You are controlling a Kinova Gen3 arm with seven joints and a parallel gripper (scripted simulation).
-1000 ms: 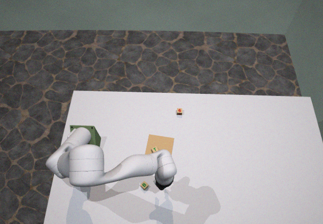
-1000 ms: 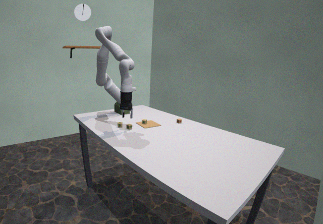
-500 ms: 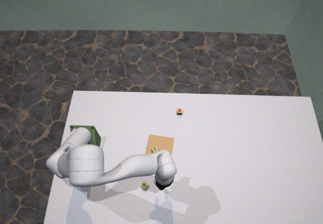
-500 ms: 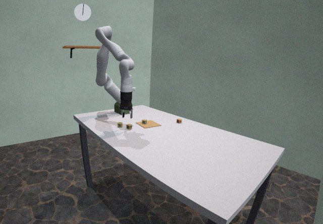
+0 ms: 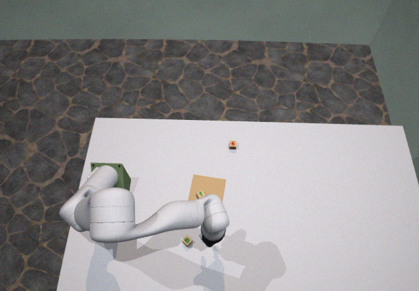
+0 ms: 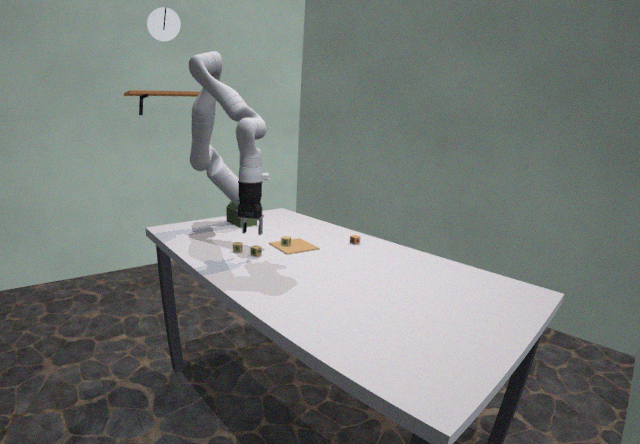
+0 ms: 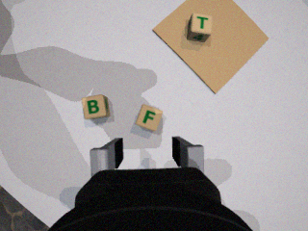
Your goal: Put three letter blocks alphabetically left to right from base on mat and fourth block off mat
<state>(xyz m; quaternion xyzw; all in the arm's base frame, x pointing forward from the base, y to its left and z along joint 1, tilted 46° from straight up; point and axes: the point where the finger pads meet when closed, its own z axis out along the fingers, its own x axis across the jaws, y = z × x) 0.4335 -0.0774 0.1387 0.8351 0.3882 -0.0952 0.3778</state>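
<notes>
Right now the B block is 9 cm below my hand, 8 cm behind it and 2 cm to the right of it. From my hand the other things lie so: tan mat (19 cm to the left, 10 cm below, 4 cm behind); 6 block (42 cm to the left, 9 cm below, 4 cm ahead); F block (9 cm below, 2 cm to the left, 2 cm behind).
</notes>
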